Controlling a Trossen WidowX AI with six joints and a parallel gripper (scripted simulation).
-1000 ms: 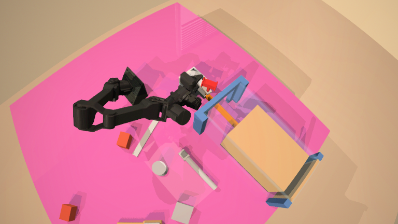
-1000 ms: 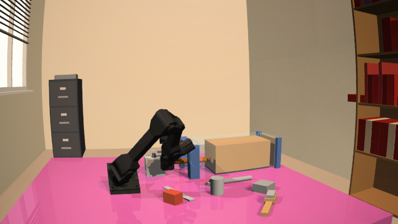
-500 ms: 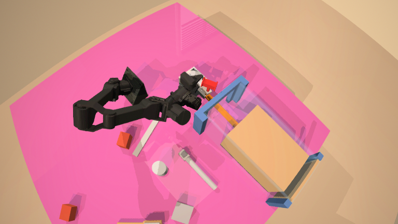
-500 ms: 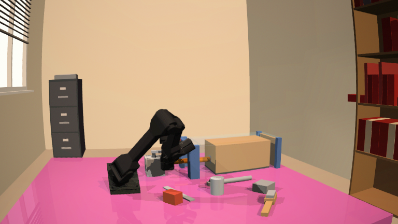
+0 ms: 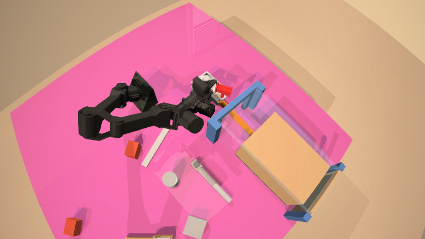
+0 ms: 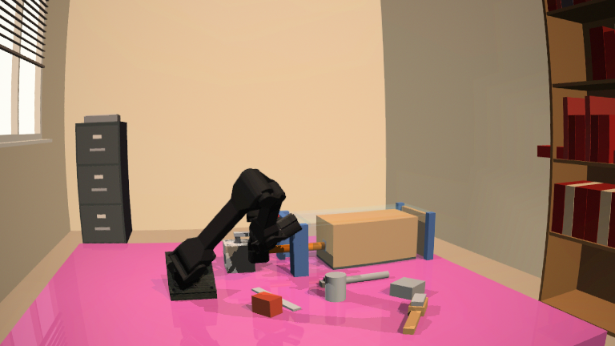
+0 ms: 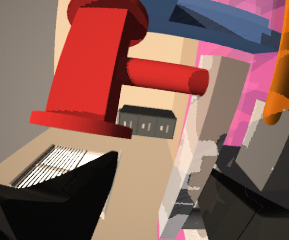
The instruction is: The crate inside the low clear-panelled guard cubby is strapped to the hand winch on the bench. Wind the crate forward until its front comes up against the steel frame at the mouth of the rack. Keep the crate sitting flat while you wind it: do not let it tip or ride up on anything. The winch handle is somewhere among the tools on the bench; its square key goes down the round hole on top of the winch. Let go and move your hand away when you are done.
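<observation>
The winch handle lies 20 mm ahead of my gripper tip, 10 mm to the right of it and 10 mm below it. From my gripper tip the other things lie so: blue steel frame: 110 mm ahead, 30 mm below; then winch: 100 mm below, 60 mm behind, 10 mm to the right; then red knob: 50 mm ahead, 20 mm above, 10 mm to the right.
</observation>
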